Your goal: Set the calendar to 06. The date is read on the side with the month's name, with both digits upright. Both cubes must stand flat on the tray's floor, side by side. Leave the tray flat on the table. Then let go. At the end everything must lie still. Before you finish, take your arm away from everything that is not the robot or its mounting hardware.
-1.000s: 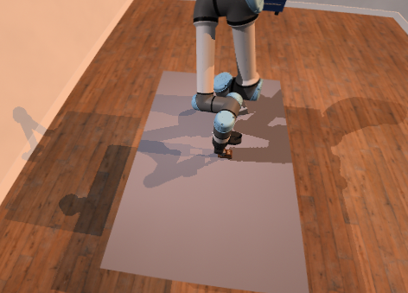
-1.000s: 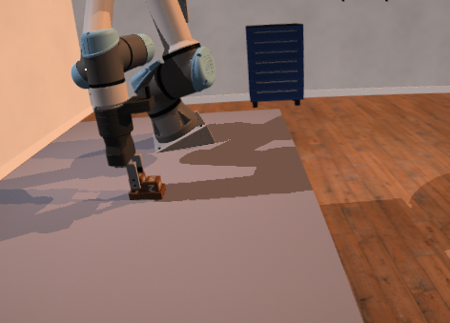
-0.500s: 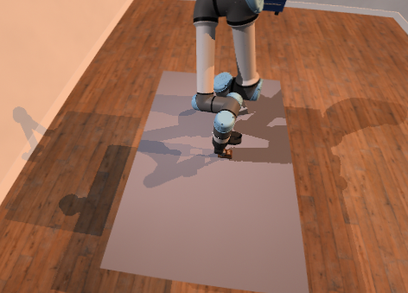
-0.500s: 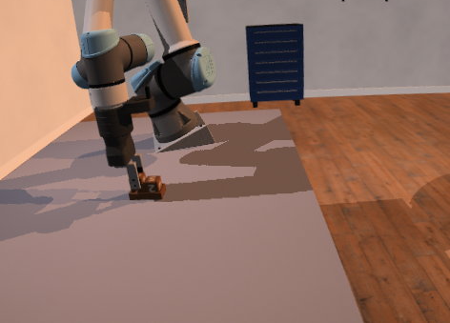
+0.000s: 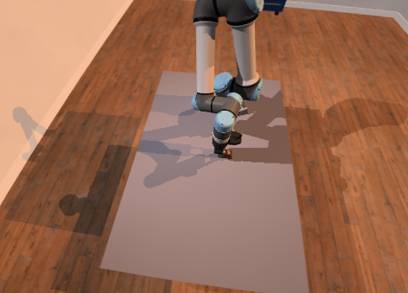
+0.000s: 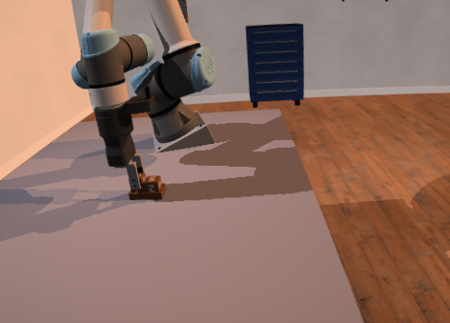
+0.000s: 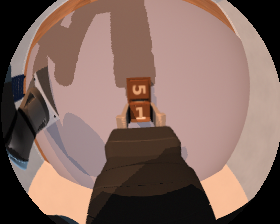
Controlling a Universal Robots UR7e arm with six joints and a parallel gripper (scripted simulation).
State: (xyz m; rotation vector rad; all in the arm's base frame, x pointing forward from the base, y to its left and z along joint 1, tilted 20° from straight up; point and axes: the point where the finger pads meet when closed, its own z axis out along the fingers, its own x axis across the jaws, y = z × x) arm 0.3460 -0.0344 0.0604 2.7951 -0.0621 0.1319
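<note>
Right now my hand is 20 mm to the right of the brown wooden tray and 40 mm above it.
</note>
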